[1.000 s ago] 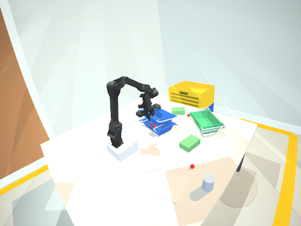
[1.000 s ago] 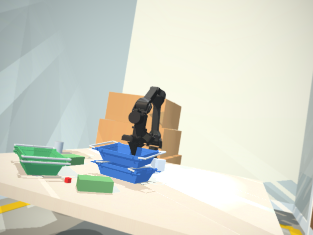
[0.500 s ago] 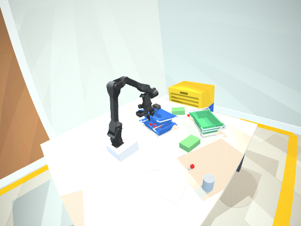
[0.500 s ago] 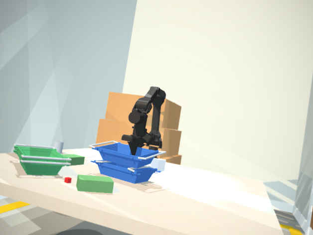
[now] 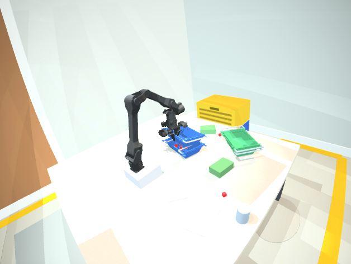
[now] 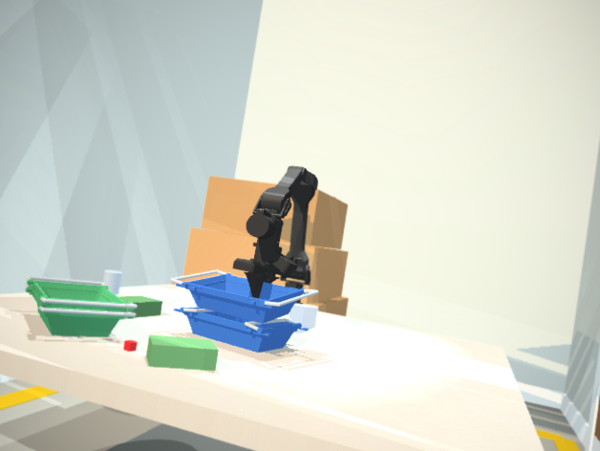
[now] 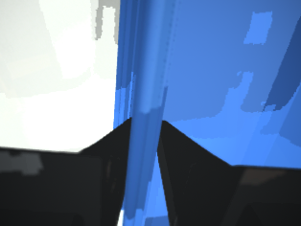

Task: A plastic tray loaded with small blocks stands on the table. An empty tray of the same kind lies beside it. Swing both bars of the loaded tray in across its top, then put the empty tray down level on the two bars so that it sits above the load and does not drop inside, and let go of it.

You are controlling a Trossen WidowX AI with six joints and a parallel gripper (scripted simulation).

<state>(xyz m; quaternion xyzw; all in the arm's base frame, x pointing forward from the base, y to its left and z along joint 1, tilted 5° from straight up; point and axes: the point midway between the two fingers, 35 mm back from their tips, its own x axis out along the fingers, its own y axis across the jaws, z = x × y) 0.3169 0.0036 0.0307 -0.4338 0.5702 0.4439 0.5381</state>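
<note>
Right now the blue tray is 70 mm ahead of my gripper tip, 20 mm to the right of it and 20 mm above it. From my gripper tip the other things lie so: pale cylinder: 580 mm to the right, 230 mm behind, 60 mm below.
</note>
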